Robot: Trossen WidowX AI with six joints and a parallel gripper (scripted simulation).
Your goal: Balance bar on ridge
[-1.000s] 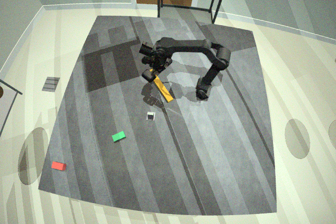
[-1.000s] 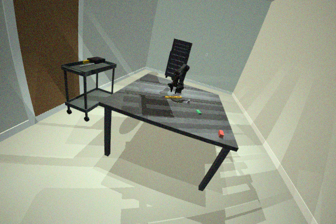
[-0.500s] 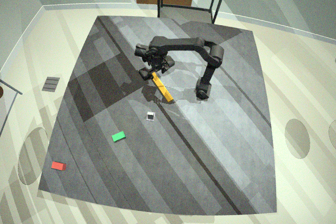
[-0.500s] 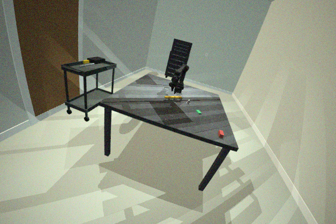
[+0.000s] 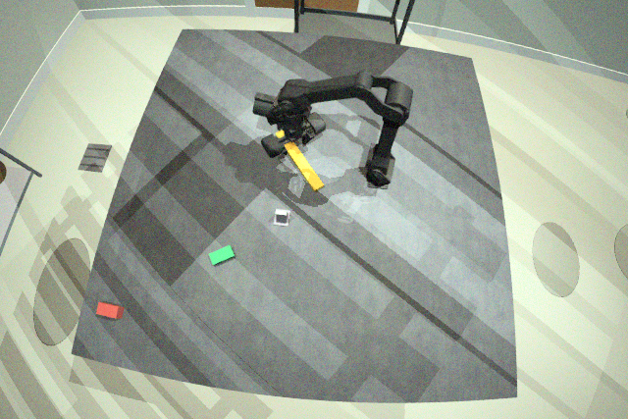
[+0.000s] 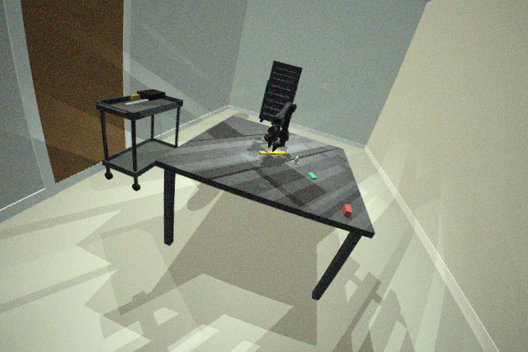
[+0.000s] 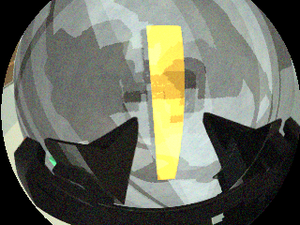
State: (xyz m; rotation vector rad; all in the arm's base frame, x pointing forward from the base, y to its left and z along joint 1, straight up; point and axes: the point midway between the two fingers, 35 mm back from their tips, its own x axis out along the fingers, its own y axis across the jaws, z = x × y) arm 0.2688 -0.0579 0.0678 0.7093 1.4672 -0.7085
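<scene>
The bar lies 2 cm behind my gripper tip, 2 cm to the left of it and 3 cm below it. Round my gripper tip: red block 47 cm ahead, 56 cm to the left, 2 cm below; green block 17 cm ahead, 35 cm to the left, 3 cm below.
</scene>
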